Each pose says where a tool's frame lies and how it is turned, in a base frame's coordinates. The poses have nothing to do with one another.
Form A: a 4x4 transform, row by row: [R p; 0 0 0 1], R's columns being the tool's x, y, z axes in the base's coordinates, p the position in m. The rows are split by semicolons.
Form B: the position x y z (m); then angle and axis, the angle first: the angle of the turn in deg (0 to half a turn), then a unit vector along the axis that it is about. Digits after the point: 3 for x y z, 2 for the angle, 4 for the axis.
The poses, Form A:
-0.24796 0.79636 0.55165 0.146; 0.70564 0.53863 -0.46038 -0.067; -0.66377 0.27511 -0.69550 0.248; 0 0 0 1
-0.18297 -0.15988 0.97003 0.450; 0.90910 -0.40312 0.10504 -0.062; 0.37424 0.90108 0.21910 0.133; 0 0 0 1
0.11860 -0.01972 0.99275 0.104; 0.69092 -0.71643 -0.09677 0.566; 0.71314 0.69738 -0.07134 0.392; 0 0 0 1
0.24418 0.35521 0.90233 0.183; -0.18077 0.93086 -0.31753 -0.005; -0.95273 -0.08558 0.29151 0.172; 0 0 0 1
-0.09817 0.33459 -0.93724 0.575; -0.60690 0.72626 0.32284 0.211; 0.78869 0.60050 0.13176 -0.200; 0 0 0 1
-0.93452 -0.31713 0.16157 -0.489; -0.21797 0.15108 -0.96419 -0.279; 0.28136 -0.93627 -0.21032 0.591; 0 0 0 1
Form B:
0.146 -0.067 0.248 134.62 0.5167 0.8538 -0.0637
0.450 -0.062 0.133 133.12 0.5453 0.4081 0.7322
0.104 0.566 0.392 146.57 0.7208 0.2538 0.6450
0.183 -0.005 0.172 76.51 0.1193 0.9538 -0.2756
0.575 0.211 -0.200 96.90 0.1398 -0.8693 -0.4742
-0.489 -0.279 0.591 175.47 0.1767 -0.7582 0.6276

